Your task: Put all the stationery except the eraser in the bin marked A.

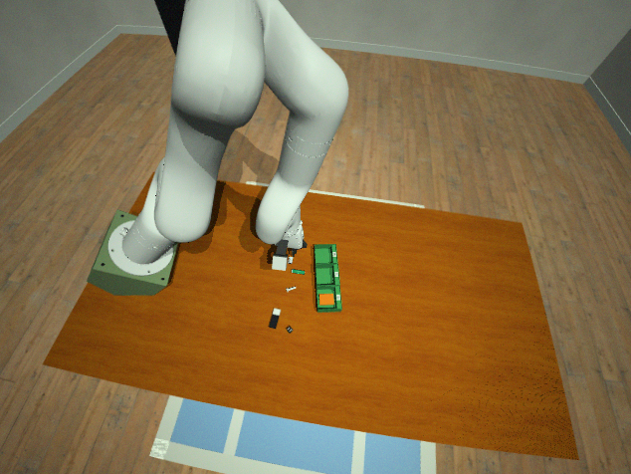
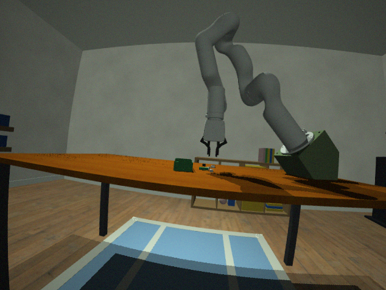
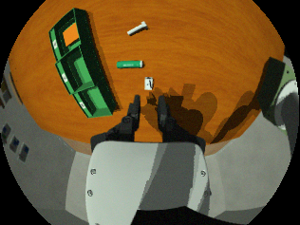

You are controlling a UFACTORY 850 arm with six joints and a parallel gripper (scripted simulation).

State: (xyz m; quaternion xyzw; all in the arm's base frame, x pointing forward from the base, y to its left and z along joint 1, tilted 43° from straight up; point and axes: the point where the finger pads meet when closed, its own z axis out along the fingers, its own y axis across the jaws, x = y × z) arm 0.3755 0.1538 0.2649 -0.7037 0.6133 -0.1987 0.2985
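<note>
Right now my hand is 90 mm above the grey-white thing. The rest, counted from my hand: green bin: 160 mm ahead, 10 mm to the right, 70 mm below; then white bolt: 50 mm ahead, 110 mm to the right, 90 mm below; then green cylinder: 50 mm ahead, 30 mm to the right, 90 mm below.
</note>
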